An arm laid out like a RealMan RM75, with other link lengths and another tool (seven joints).
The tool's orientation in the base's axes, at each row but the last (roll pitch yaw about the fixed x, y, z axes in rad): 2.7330 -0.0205 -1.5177; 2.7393 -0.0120 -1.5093; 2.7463 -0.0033 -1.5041; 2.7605 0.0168 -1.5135; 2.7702 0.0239 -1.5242
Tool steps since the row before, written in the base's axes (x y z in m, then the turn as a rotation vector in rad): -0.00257 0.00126 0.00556 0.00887 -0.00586 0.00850; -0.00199 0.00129 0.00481 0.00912 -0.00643 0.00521; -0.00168 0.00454 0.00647 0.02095 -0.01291 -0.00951; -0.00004 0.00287 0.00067 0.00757 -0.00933 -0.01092; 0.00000 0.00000 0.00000 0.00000 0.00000 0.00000
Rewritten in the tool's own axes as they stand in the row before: -0.00128 0.00451 -0.00413 0.00650 -0.00452 -0.01108; -0.00135 0.00364 -0.00369 0.00704 -0.00601 -0.00813; -0.00462 0.00377 -0.00546 0.01425 -0.02218 0.00110; -0.00288 0.00012 -0.00062 0.00993 -0.01052 0.00737; 0.00000 0.00000 0.00000 0.00000 0.00000 0.00000
